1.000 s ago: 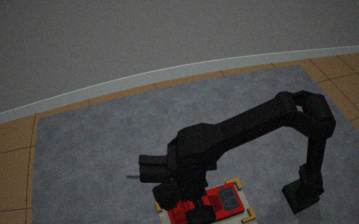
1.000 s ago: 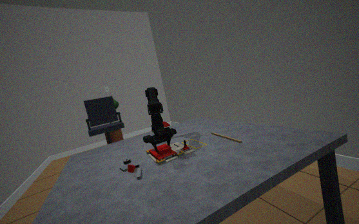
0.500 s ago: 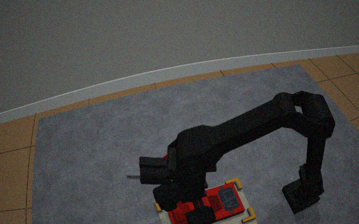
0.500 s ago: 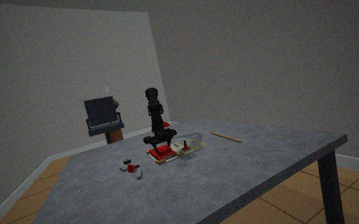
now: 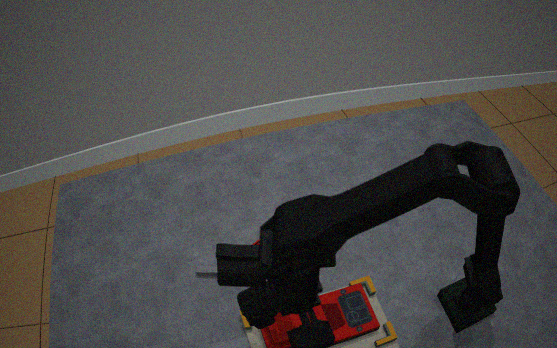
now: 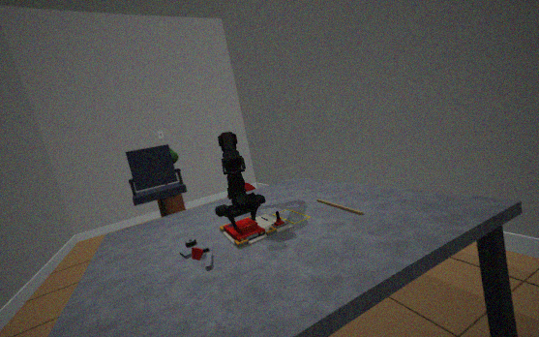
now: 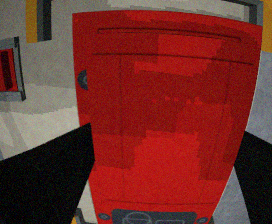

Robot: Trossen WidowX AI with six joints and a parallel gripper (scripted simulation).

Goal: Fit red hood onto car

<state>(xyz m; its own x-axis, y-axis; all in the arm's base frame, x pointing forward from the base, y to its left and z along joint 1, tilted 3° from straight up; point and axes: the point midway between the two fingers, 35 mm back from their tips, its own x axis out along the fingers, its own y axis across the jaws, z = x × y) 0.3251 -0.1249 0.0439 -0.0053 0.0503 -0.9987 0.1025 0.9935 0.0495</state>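
Right now my gripper tip is right at the red hood. From my gripper tip the other things lie so: grey wheel: 14 cm behind, 18 cm to the right, 3 cm below; white jig: 3 cm behind, 4 cm to the left, 3 cm below; grey engine block: 2 cm below.
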